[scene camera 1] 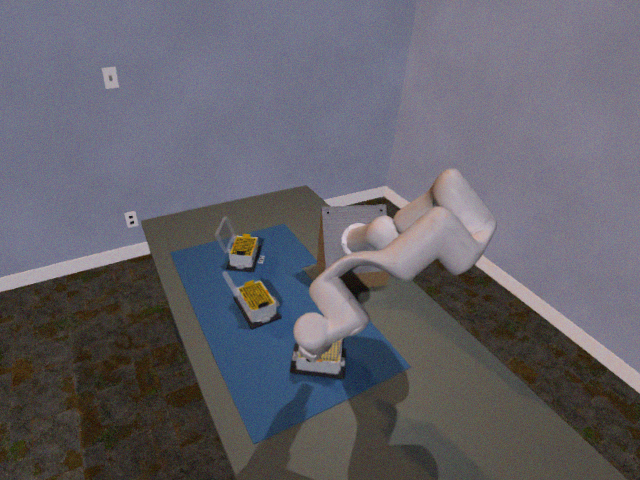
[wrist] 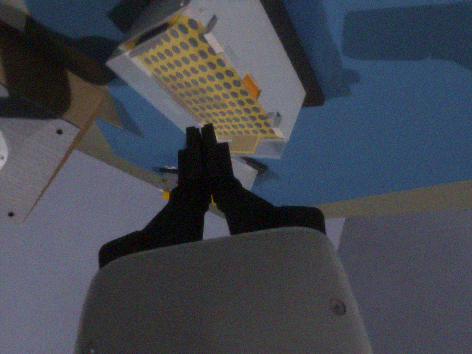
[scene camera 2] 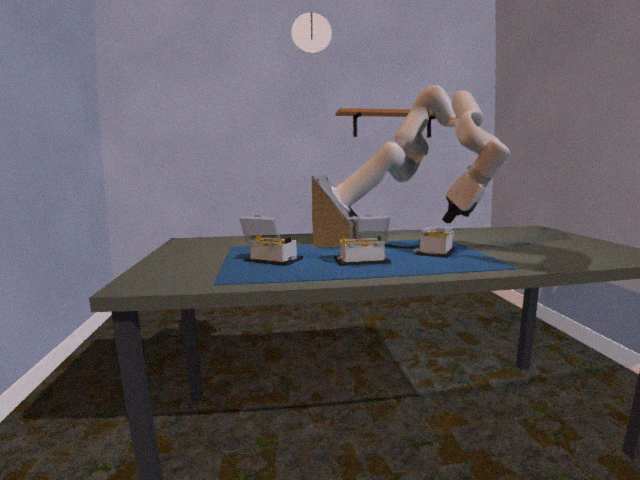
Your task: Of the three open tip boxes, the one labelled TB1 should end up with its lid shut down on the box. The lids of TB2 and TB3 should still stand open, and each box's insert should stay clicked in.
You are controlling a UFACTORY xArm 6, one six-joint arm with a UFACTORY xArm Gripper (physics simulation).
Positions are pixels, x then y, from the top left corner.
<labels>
A blue mat (scene camera 1: 255, 363) is 1.17 m from the lens. A tip box (scene camera 1: 246, 263) is 1.46 m from the lens. The marked spots on the tip box and the blue mat are 0.43 m apart.
</labels>
